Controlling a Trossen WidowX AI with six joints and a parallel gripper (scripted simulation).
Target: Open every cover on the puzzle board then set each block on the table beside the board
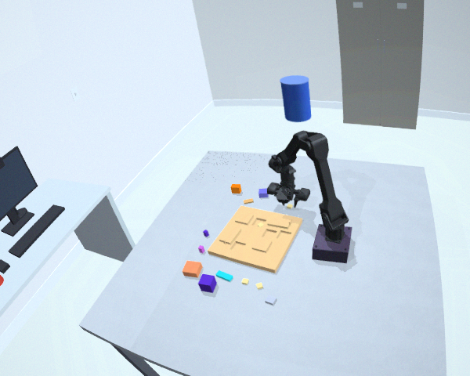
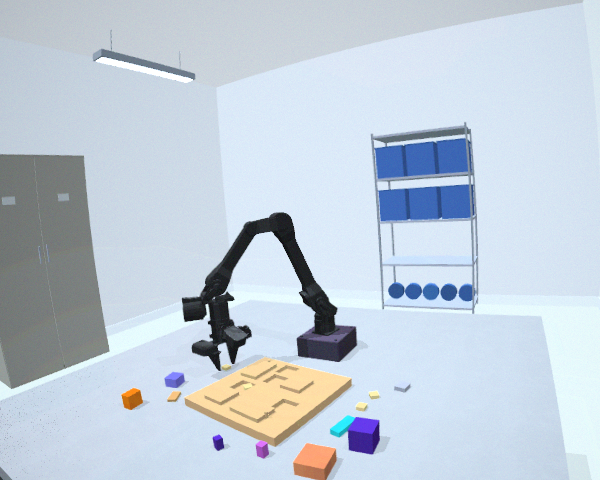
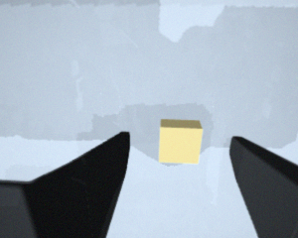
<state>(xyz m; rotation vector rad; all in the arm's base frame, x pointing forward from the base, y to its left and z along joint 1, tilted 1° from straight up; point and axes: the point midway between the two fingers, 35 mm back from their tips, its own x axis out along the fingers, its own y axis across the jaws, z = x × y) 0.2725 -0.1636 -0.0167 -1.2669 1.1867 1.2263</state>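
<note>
Now: the puzzle board 210 mm to the left of my gripper tip, 50 mm ahead of it and 10 mm above it. Also, from my gripper tip: purple block: 290 mm to the left, 260 mm ahead, 10 mm above; lilac block: 150 mm ahead, 40 mm to the right, 10 mm above; orange block: 290 mm ahead, 20 mm to the right, 10 mm above.
</note>
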